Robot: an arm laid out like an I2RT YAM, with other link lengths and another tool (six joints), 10 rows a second.
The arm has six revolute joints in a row. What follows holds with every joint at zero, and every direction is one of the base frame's.
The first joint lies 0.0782 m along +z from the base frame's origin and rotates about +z.
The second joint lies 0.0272 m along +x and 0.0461 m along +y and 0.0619 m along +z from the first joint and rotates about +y.
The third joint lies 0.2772 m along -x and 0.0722 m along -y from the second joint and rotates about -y.
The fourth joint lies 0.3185 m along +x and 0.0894 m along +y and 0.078 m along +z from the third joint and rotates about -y.
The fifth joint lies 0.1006 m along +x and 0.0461 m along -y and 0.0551 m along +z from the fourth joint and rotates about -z.
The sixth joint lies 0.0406 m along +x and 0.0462 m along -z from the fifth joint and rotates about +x.
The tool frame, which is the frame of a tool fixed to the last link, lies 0.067 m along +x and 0.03 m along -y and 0.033 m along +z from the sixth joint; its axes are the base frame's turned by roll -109.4, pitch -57 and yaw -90 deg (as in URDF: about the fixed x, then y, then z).
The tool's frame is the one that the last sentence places.
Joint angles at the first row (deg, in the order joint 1, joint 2, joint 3, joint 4, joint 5, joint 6):
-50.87, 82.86, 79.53, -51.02, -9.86, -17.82
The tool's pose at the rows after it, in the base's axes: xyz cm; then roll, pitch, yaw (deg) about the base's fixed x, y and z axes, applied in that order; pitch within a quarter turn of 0, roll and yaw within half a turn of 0:
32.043 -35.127 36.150 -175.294 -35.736 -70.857
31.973 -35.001 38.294 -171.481 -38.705 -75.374
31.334 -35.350 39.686 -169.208 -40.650 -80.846
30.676 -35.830 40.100 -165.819 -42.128 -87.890
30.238 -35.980 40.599 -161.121 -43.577 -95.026
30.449 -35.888 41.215 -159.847 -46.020 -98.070
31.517 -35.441 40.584 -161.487 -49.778 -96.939
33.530 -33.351 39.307 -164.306 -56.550 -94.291
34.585 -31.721 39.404 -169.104 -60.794 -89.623
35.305 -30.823 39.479 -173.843 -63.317 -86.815
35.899 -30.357 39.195 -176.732 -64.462 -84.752
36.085 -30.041 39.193 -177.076 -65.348 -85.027
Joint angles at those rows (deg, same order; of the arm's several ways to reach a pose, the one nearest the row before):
-49.80, 80.44, 79.81, -48.37, -10.93, -15.72
-49.37, 78.82, 79.97, -45.64, -10.29, -12.65
-49.39, 77.80, 80.04, -43.68, -7.77, -9.45
-49.39, 76.60, 78.14, -39.87, -4.88, -5.40
-49.06, 75.12, 75.84, -35.41, -2.38, -1.58
-47.96, 74.77, 75.14, -32.75, 0.99, -0.80
-45.96, 74.67, 72.56, -28.63, 4.65, -2.78
-41.20, 73.31, 66.54, -20.65, 11.57, -6.26
-38.19, 72.53, 64.77, -18.23, 15.95, -9.62
-35.93, 72.93, 64.58, -17.31, 20.68, -11.14
-34.64, 73.51, 64.26, -16.37, 23.06, -11.93
-33.92, 73.53, 63.84, -15.42, 24.58, -12.08

